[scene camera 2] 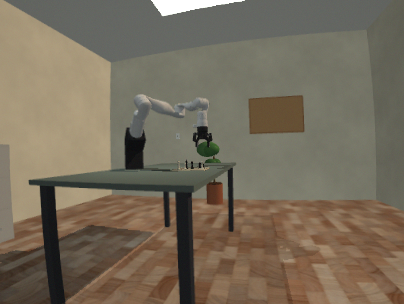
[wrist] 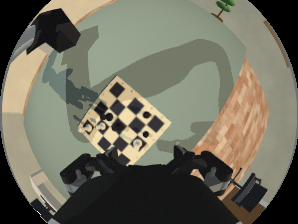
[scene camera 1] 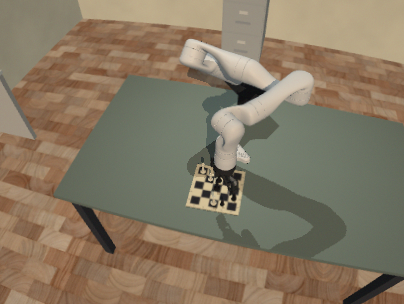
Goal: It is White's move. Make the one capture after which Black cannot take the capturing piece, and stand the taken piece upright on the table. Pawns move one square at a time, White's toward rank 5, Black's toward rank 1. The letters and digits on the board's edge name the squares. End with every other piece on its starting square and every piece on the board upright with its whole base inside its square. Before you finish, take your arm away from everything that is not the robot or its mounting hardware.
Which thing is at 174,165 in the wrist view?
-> My gripper.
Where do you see a chessboard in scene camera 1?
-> At 201,191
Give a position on a chessboard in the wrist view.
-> At 127,106
